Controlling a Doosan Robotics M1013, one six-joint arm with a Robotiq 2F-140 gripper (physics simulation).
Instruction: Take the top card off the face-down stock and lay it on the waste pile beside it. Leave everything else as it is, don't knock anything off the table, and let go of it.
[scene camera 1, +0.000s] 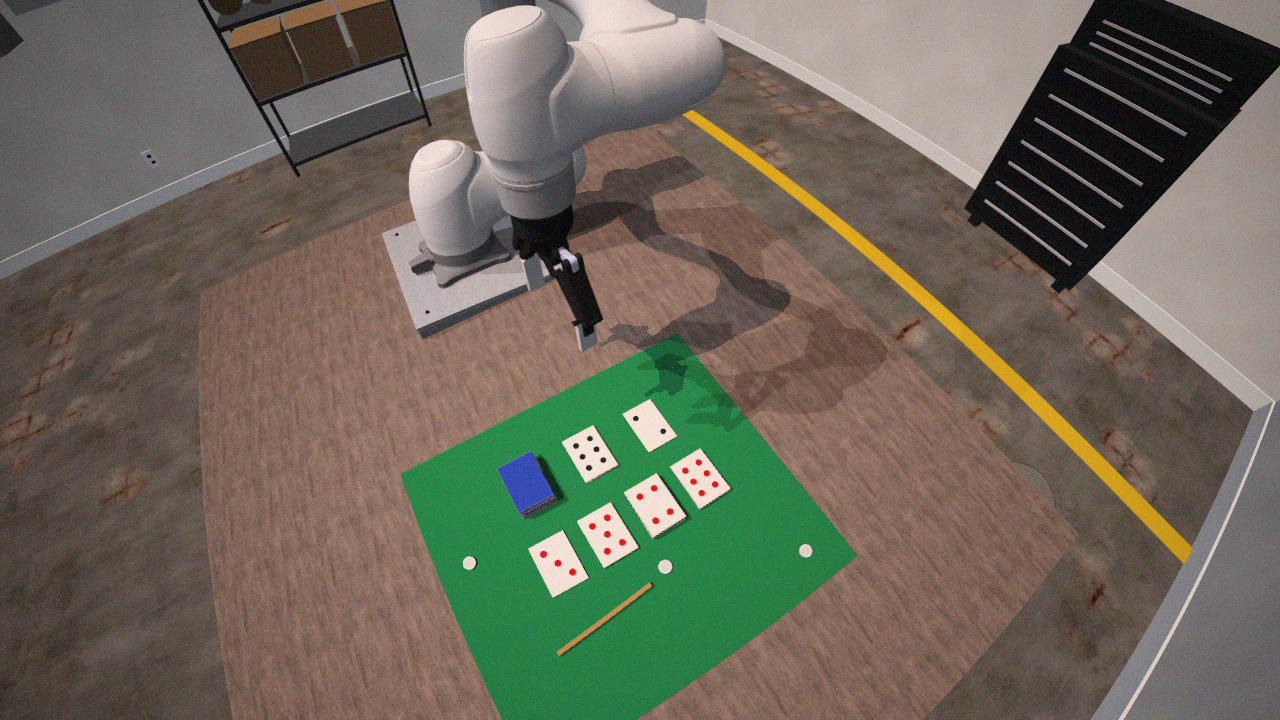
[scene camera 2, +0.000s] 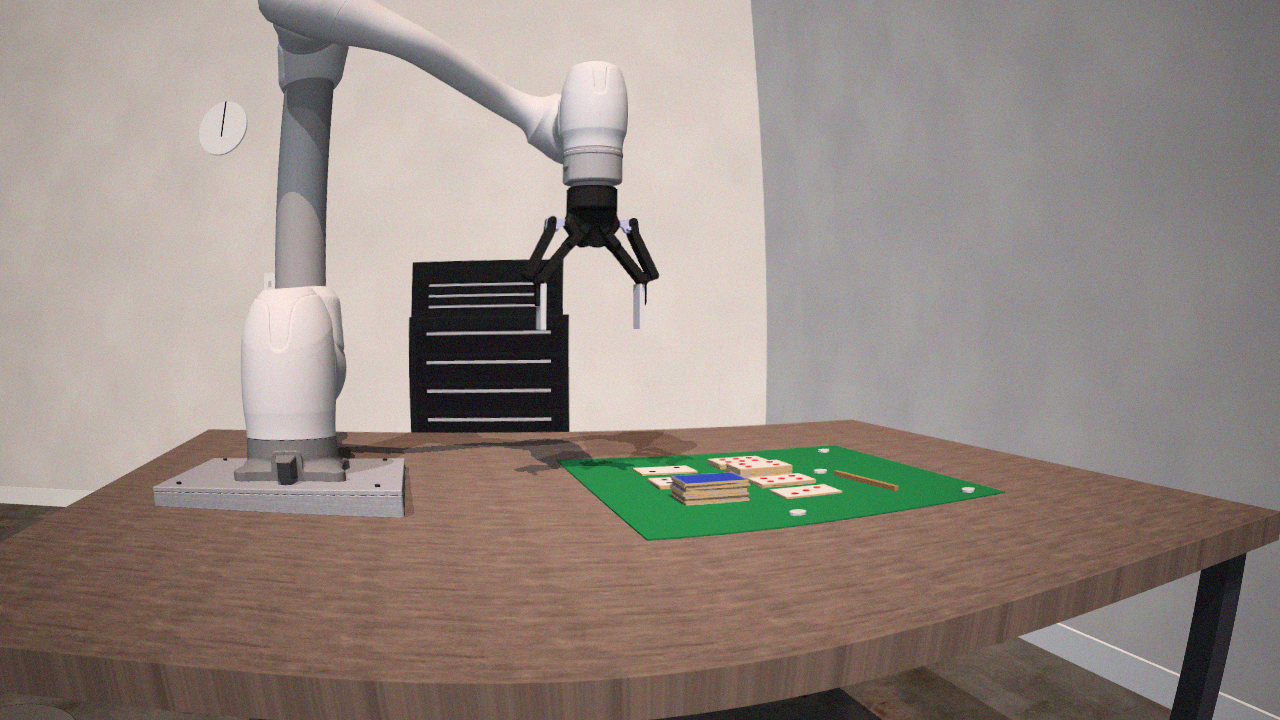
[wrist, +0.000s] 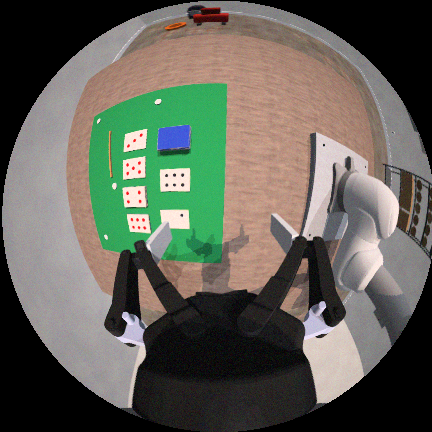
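Seen in the pictures: gripper, between the fingertips: (scene camera 1: 561, 314) (scene camera 2: 590, 329) (wrist: 219, 226); arm's base, origin of its link: (scene camera 1: 464, 252) (scene camera 2: 294, 473) (wrist: 344, 189).
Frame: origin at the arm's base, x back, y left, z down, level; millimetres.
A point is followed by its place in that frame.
The face-down stock (scene camera 1: 526, 482) {x -593, y -125, z -9 mm} (scene camera 2: 709, 480) {x -582, y -145, z -8 mm} (wrist: 174, 137) {x -584, y -123, z -8 mm} is a thick blue-backed stack on the green mat (scene camera 1: 716, 617) {x -939, y 9, z 22 mm} (scene camera 2: 644, 521) {x -467, y -230, z 22 mm} (wrist: 207, 112) {x -499, y -201, z 22 mm}. Beside it lies a face-up card with six black dots (scene camera 1: 589, 454) {x -598, y -7, z 15 mm} (scene camera 2: 660, 482) {x -559, y -11, z 16 mm} (wrist: 175, 180) {x -592, y -2, z 16 mm}, at the waste pile's place; the stock partly hides it in scene camera 2. Beyond that lies a card with two black dots (scene camera 1: 649, 425) {x -609, y 113, z 19 mm} (scene camera 2: 665, 470) {x -606, y 106, z 19 mm} (wrist: 175, 219) {x -603, y 116, z 19 mm}, partly behind a finger in the wrist view. My gripper (scene camera 1: 560, 305) {x -470, y 41, z -204 mm} (scene camera 2: 588, 307) {x -470, y 41, z -204 mm} (wrist: 219, 226) {x -470, y 41, z -204 mm} is open and empty, high above the table, off the mat's robot-side edge.
Red-dotted face-up cards (scene camera 1: 557, 563) {x -730, y -149, z 18 mm} (scene camera 1: 607, 534) {x -734, y -57, z 15 mm} (scene camera 1: 656, 505) {x -741, y 35, z 6 mm} (scene camera 1: 700, 478) {x -743, y 125, z 13 mm} form a row beside the stock's row. A thin wooden stick (scene camera 1: 605, 618) {x -844, y -131, z 15 mm} (scene camera 2: 865, 480) {x -841, y -138, z 17 mm} (wrist: 110, 154) {x -839, y -124, z 19 mm} and small white discs (scene camera 1: 469, 563) {x -655, y -272, z 17 mm} (scene camera 1: 665, 566) {x -829, y -9, z 18 mm} (scene camera 1: 805, 550) {x -944, y 190, z 17 mm} lie farther out on the mat.
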